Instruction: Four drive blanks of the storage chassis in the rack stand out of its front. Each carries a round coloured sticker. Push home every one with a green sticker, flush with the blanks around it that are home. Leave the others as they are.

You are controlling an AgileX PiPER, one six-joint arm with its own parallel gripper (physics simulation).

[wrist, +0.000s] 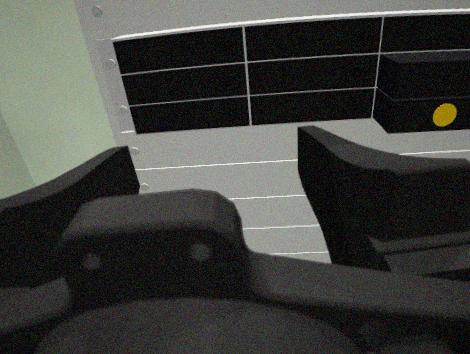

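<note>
The storage chassis (300,25) shows its black drive blanks in three rows across the upper part of the wrist view. In the right column, the bottom blank (410,117) stands out of the front and carries a round yellow sticker (445,115). The blank above it (425,77) also stands out; no sticker shows on its visible part. The blanks in the left column (185,85) and middle column (312,75) look flush. No green sticker shows in this view. My gripper (214,157) is open and empty, its fingertips below the blanks in the view.
Light grey panels (215,180) with thin bright seams lie below the blanks. The rack's side rail (102,82) with round screw heads runs down the left. A pale green wall (45,90) shows beyond it. The chassis continues past the right edge of the view.
</note>
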